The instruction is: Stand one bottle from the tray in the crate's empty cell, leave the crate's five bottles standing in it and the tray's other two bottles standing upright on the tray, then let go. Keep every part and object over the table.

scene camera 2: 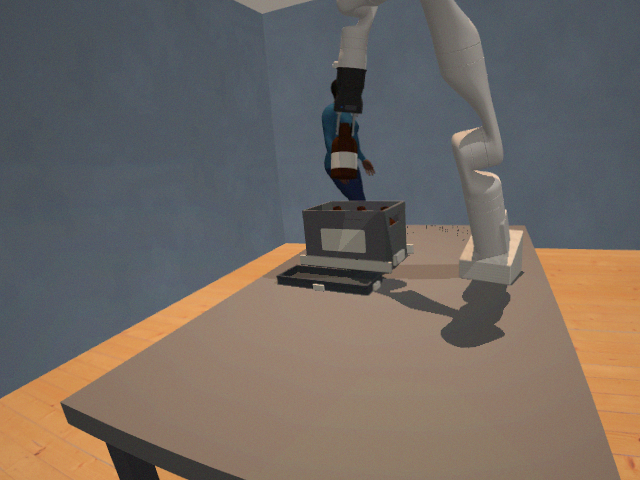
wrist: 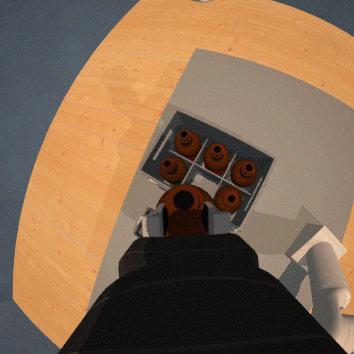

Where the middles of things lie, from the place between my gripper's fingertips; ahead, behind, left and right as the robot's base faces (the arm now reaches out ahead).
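My hand: 3 cm short of the light rail (scene camera 2: 370,265), 1 cm to the right of it, 38 cm above it.
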